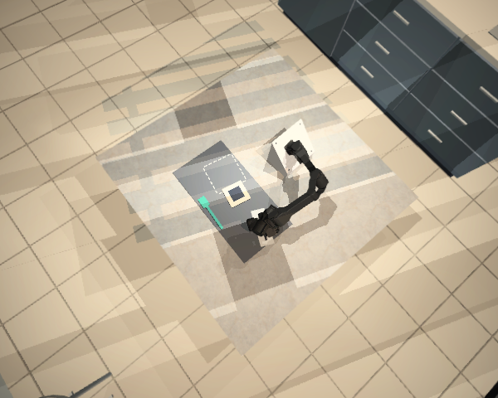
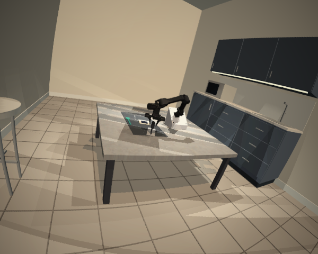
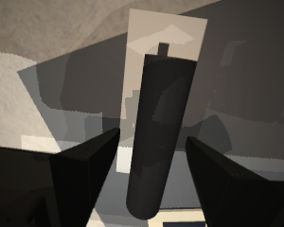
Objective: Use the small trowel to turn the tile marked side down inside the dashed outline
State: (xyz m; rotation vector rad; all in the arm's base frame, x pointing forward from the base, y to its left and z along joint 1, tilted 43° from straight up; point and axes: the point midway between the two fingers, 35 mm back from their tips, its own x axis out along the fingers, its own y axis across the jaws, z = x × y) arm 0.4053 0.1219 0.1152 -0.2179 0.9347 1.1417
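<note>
Now: gripper tip 3 cm above the trowel, 2 cm to the left of it and 1 cm past it. Also, from my gripper tip: tile: 23 cm to the right, 6 cm below, 4 cm behind; then teal flat tool: 28 cm to the right, 12 cm ahead, 6 cm below; then grey mat: 23 cm to the right, 8 cm below, 1 cm behind.
</note>
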